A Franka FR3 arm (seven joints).
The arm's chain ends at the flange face. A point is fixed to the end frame.
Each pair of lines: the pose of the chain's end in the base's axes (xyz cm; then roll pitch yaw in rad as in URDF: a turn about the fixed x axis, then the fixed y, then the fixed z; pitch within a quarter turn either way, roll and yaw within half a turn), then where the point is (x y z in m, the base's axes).
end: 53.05 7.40 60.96 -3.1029 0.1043 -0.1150
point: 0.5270 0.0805 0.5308
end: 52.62 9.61 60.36 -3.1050 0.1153 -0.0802
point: 0.5216 0.1024 0.5248
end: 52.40 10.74 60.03 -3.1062 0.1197 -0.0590
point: 0.5189 0.1135 0.5215
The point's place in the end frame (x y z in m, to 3 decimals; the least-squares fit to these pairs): 0.004 -0.003 0.079
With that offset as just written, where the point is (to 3 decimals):
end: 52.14 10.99 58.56 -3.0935 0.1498 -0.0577
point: 0.514 0.117 0.507
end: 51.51 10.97 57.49 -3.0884 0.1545 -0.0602
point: 0.507 0.117 0.496
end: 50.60 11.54 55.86 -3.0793 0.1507 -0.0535
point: 0.499 0.124 0.480
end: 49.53 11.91 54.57 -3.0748 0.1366 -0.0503
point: 0.489 0.128 0.467
